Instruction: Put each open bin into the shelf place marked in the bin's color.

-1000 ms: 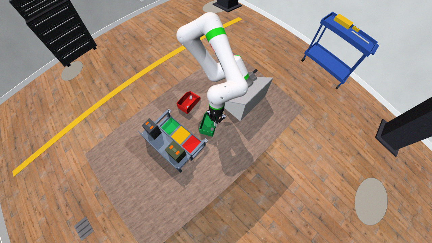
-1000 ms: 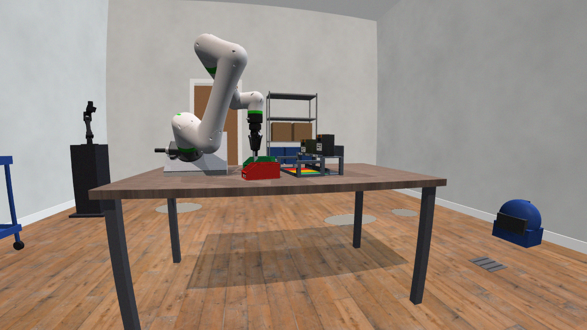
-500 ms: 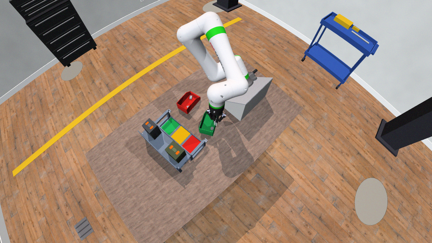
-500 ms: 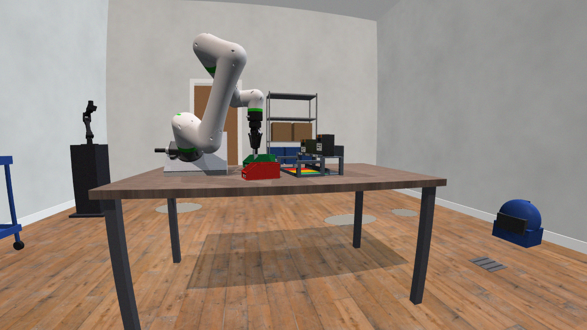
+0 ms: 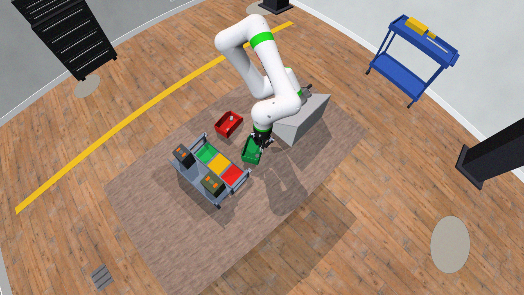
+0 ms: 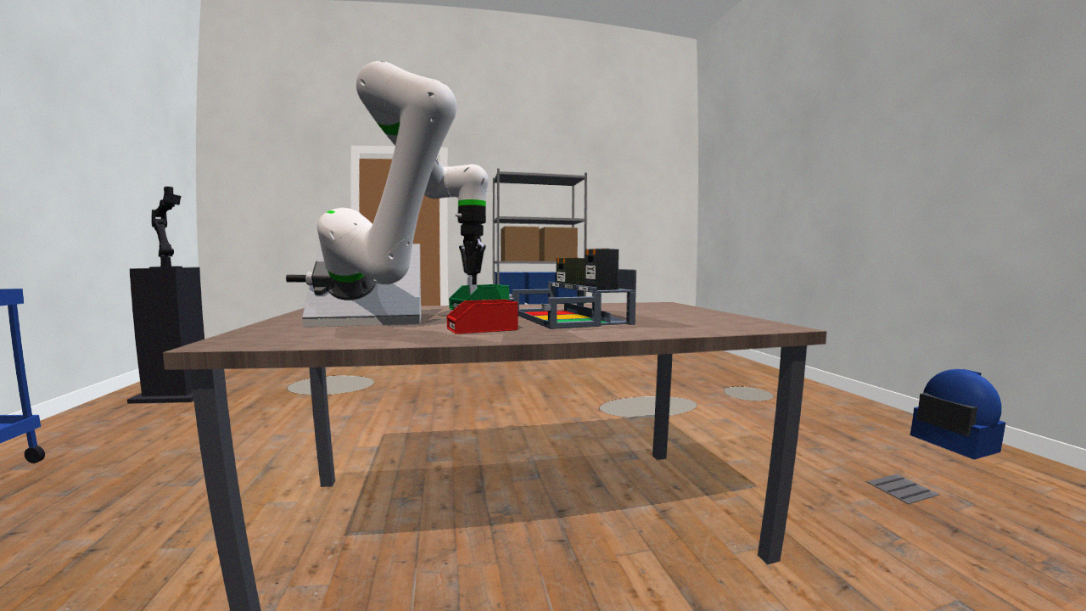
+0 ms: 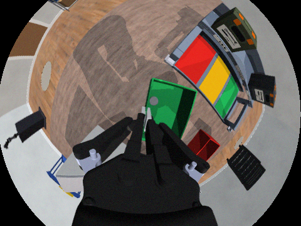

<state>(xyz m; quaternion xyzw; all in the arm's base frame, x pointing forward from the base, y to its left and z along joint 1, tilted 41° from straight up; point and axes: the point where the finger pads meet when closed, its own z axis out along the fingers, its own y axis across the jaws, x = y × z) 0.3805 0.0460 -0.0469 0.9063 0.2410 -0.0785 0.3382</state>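
Now: the green bin 4 cm to the right of my hand, 4 cm below it and 2 cm ahead of it. Also, from my hand: red bin (30 cm to the right, 7 cm below).
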